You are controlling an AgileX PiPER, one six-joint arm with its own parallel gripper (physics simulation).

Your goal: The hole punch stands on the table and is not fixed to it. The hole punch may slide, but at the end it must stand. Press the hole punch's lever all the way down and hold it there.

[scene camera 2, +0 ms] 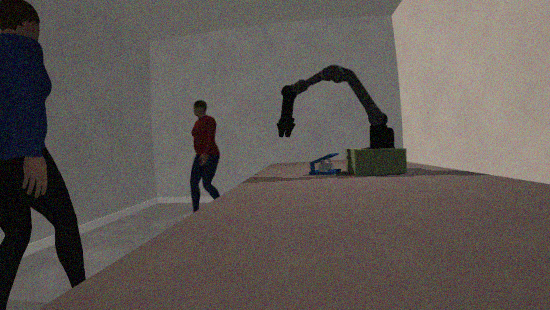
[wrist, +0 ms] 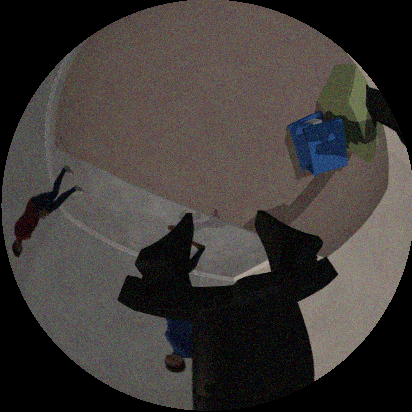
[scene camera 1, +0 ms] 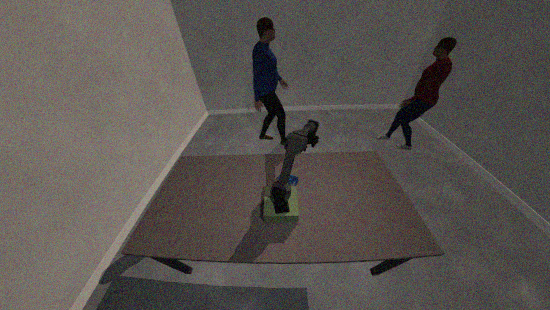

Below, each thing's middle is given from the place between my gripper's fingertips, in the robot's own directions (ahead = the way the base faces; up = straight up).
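Labels:
Taking the lever (wrist: 326, 143) first, I find my hand 18 cm to the right of it, 16 cm past it and 11 cm above it. The blue hole punch (wrist: 295, 128) is 13 cm below my hand, and it is also 18 cm to the left of my hand and 16 cm behind.

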